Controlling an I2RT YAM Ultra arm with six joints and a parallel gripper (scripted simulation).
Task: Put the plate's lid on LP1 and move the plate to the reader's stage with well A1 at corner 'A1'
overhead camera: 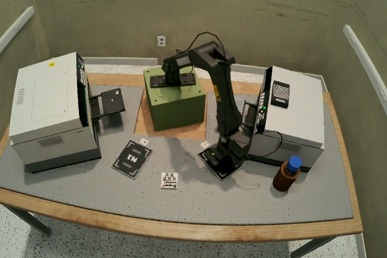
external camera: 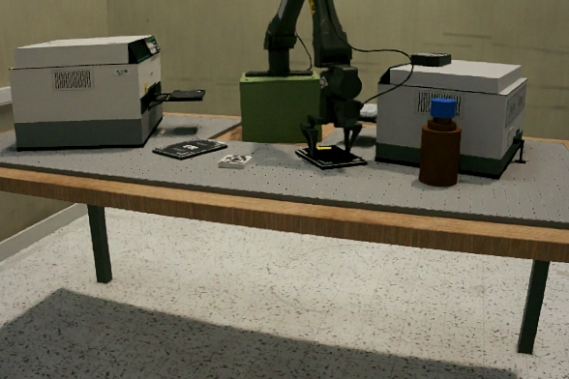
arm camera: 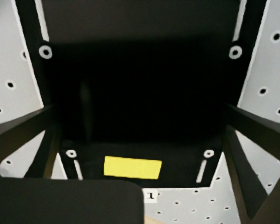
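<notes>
Right now the lid is right at my hand. Also, from my hand: clear well plate (22 cm behind, 8 cm to the left, 7 cm above).
</notes>
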